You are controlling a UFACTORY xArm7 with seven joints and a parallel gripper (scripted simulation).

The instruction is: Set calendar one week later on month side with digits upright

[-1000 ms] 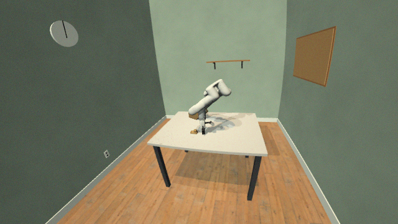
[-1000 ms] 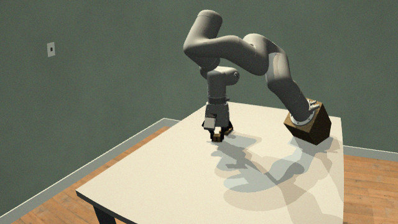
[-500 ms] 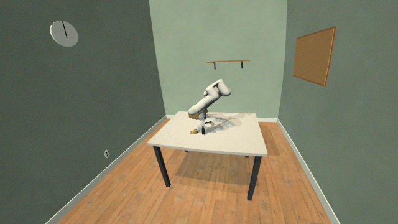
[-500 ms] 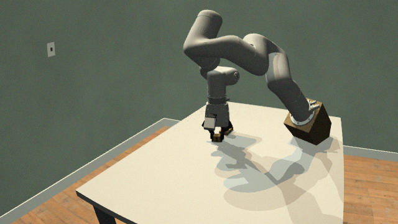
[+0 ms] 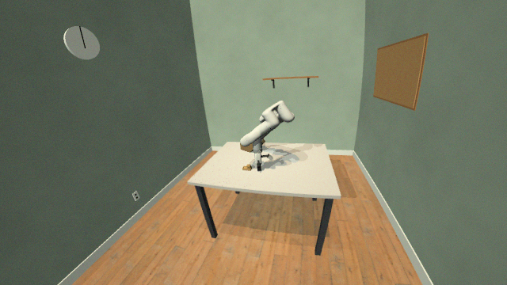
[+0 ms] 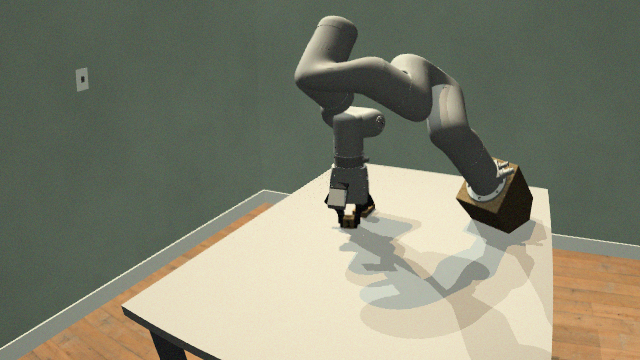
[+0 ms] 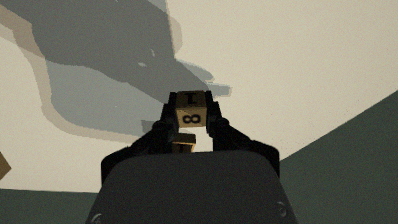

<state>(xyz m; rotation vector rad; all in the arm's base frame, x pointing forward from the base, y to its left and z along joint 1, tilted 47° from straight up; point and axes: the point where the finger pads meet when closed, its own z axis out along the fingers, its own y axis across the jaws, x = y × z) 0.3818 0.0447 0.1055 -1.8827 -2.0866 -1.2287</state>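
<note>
Now: hand 1 cm above the digit cube. Also, from my hand: wooden calendar tray (11 cm to the right, 1 cm below).
</note>
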